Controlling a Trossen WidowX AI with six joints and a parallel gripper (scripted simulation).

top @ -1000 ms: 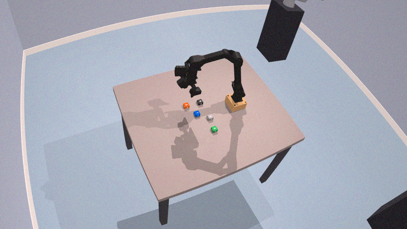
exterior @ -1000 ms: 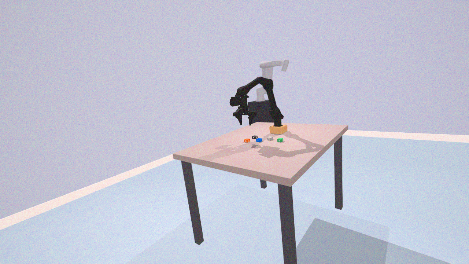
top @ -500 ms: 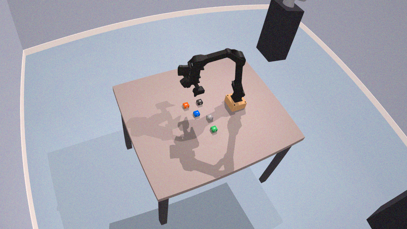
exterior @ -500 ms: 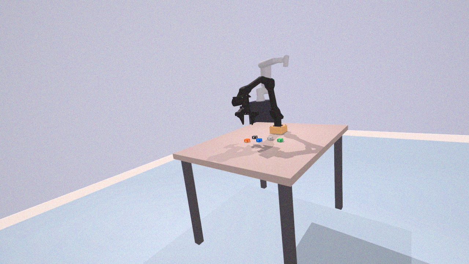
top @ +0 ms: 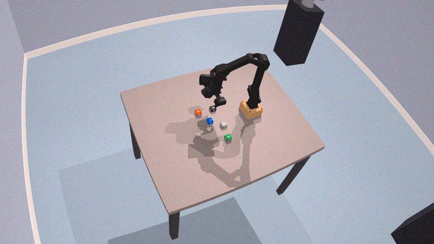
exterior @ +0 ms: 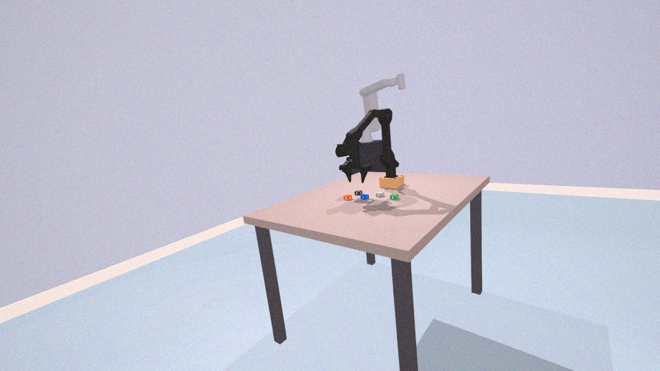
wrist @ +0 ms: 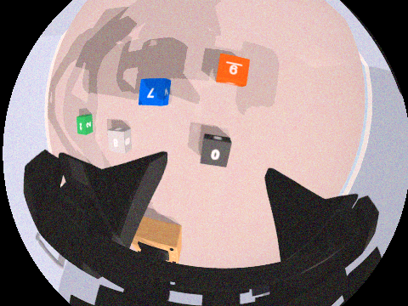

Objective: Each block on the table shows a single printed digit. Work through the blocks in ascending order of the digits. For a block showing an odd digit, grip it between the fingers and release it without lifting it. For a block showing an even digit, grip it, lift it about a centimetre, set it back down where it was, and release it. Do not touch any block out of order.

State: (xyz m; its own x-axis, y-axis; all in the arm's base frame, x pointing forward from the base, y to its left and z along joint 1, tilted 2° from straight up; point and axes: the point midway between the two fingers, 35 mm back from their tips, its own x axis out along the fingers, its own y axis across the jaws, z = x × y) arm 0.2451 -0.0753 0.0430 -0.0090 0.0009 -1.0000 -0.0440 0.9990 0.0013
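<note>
Right now my gripper tip is 1 cm past the black block and 6 cm above it. The rest, counted from my gripper tip: grey block 2 cm behind, 14 cm to the left, 6 cm below; then orange block 9 cm ahead, 6 cm below; then blue block 5 cm ahead, 8 cm to the left, 6 cm below.
</note>
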